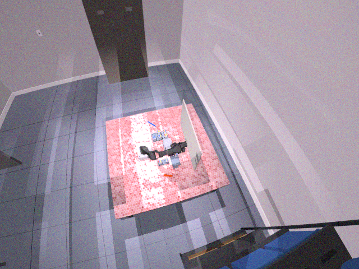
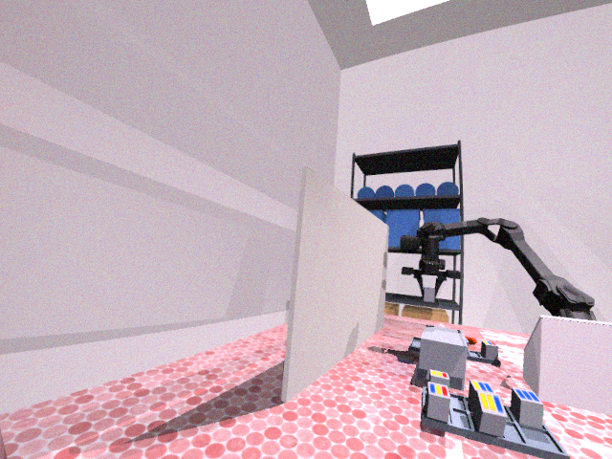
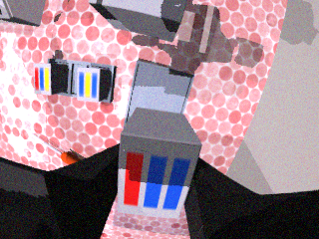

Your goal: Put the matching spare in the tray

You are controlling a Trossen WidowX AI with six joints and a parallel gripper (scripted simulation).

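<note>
The grey-blue tray is 160 mm below my gripper tip. Round my gripper tip: tall white panel 200 mm to the left, 180 mm ahead, 60 mm above; mounted unit 190 mm to the left, 120 mm below, 70 mm behind; grey rack 360 mm to the left, 160 mm below, 160 mm behind.
</note>
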